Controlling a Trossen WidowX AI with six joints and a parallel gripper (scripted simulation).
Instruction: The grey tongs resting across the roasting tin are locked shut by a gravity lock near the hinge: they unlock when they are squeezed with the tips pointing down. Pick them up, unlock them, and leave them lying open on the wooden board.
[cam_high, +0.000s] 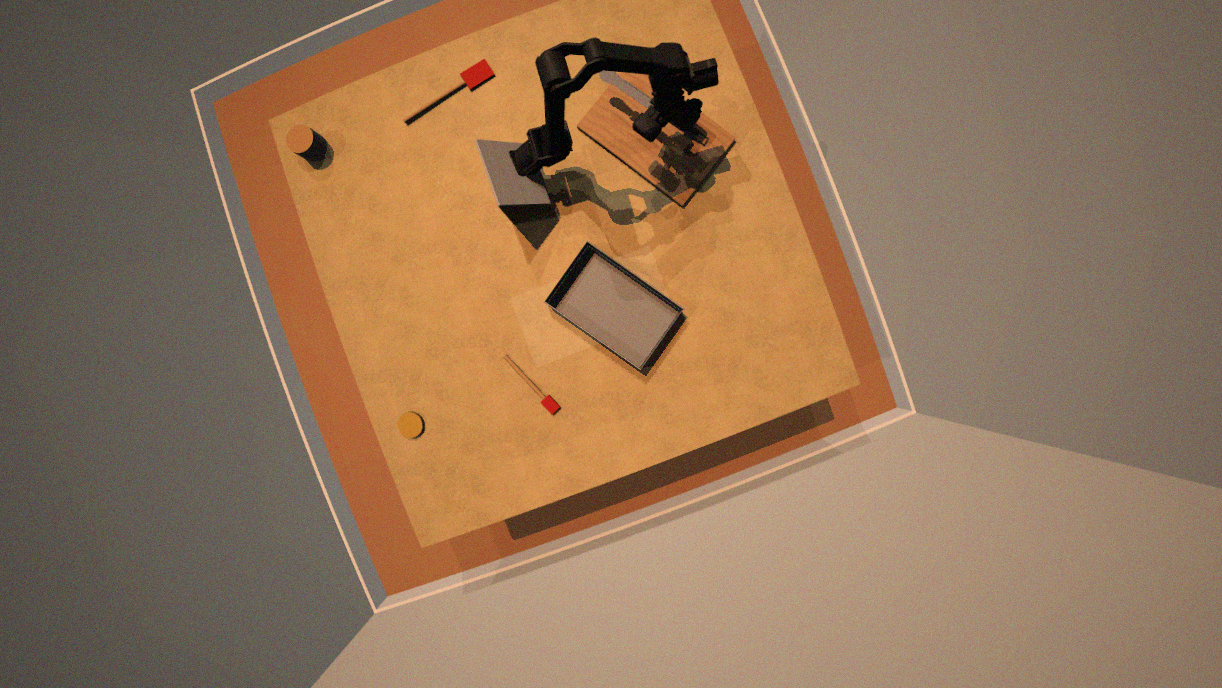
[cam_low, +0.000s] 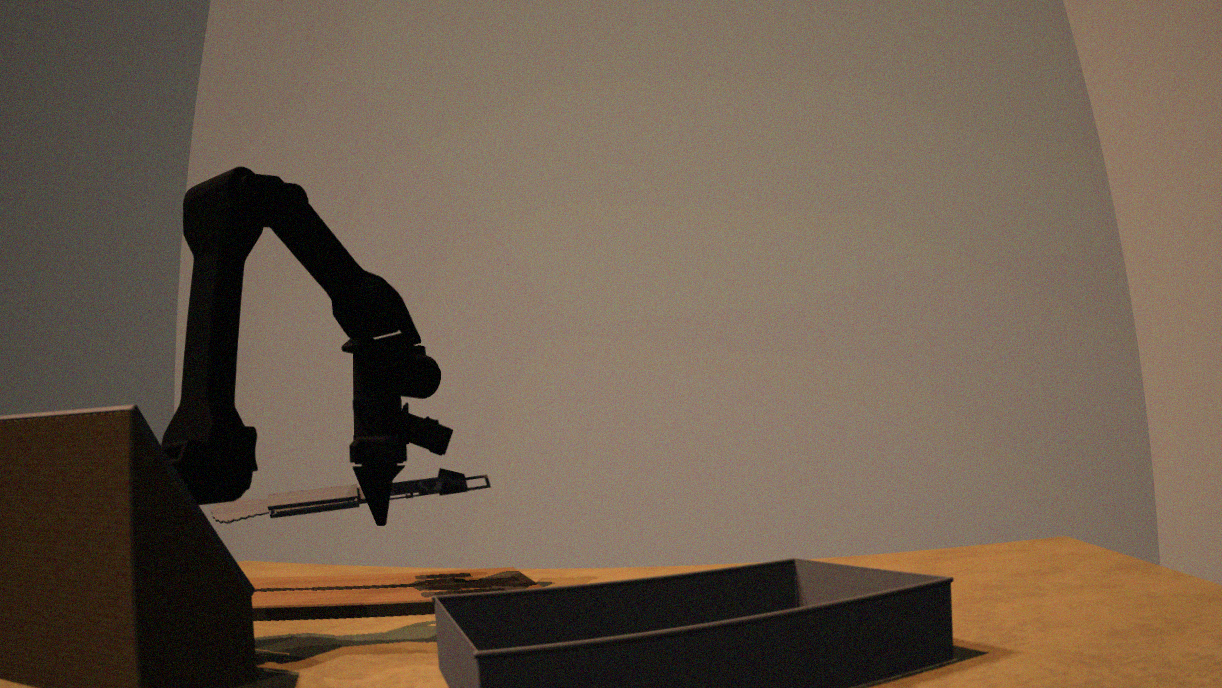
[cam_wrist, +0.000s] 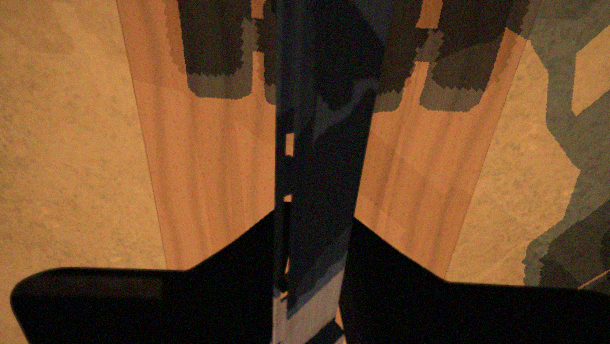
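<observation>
Right now the wooden board is 1 cm to the right of my gripper tip and 8 cm below it. The rest, counted from my gripper tip: roasting tin: 39 cm ahead, 30 cm to the right, 6 cm below; orange disc: 47 cm ahead, 93 cm to the right, 8 cm below.
</observation>
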